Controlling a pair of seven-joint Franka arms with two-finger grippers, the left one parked.
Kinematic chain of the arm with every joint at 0, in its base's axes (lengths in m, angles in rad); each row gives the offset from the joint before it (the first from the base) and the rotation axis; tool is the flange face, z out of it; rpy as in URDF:
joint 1: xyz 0 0 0.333 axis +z
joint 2: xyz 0 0 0 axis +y
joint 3: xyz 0 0 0.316 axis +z
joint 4: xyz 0.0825 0 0 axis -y
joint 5: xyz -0.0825 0 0.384 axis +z
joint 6: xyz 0 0 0 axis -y
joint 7: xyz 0.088 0 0 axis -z
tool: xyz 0 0 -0.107 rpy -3.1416 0 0
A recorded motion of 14 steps. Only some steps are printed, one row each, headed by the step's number.
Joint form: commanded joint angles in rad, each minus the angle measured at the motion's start. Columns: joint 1, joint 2, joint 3, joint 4, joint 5, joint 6, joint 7.
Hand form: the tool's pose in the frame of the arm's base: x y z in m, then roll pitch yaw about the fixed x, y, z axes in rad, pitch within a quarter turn. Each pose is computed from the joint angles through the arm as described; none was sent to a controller.
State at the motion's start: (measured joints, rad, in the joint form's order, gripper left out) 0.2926 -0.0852 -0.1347 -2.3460 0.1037 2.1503 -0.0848
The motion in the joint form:
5: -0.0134 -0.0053 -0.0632 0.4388 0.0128 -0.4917 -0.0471
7: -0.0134 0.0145 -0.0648 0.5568 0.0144 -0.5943 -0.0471
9: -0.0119 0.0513 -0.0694 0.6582 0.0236 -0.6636 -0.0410
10: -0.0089 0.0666 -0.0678 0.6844 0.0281 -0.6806 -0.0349
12: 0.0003 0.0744 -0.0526 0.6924 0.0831 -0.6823 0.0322
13: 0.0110 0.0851 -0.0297 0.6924 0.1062 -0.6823 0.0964
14: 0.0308 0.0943 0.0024 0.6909 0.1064 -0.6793 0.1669
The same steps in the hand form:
5: 0.5143 0.0505 0.5221 -2.9893 0.1419 0.2067
7: 0.5194 0.0514 0.5595 -2.9887 0.1450 0.2164
9: 0.5279 0.0534 0.5824 -2.9861 0.1489 0.2147
10: 0.5310 0.0575 0.5853 -2.9847 0.1552 0.2154
12: 0.5311 0.0773 0.5858 -2.9416 0.1629 0.1776
13: 0.5304 0.0986 0.5806 -2.9309 0.1857 0.1494
14: 0.5270 0.1267 0.5752 -2.9460 0.2075 0.1300

